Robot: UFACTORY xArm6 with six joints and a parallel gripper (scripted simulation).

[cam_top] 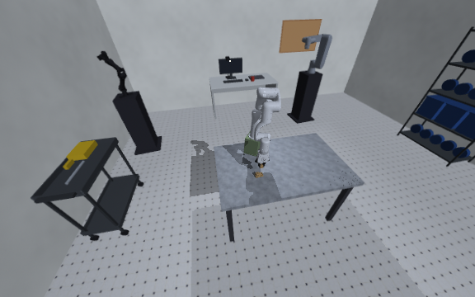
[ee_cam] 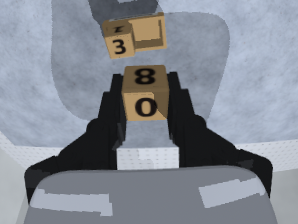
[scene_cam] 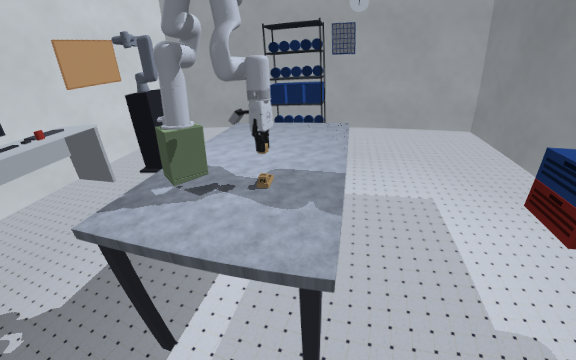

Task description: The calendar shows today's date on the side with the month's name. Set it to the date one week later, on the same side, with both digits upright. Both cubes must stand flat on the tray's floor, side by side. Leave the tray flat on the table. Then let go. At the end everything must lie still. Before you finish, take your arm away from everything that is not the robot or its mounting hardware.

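My gripper is now 13 cm above the tray and 2 cm to the left of it.
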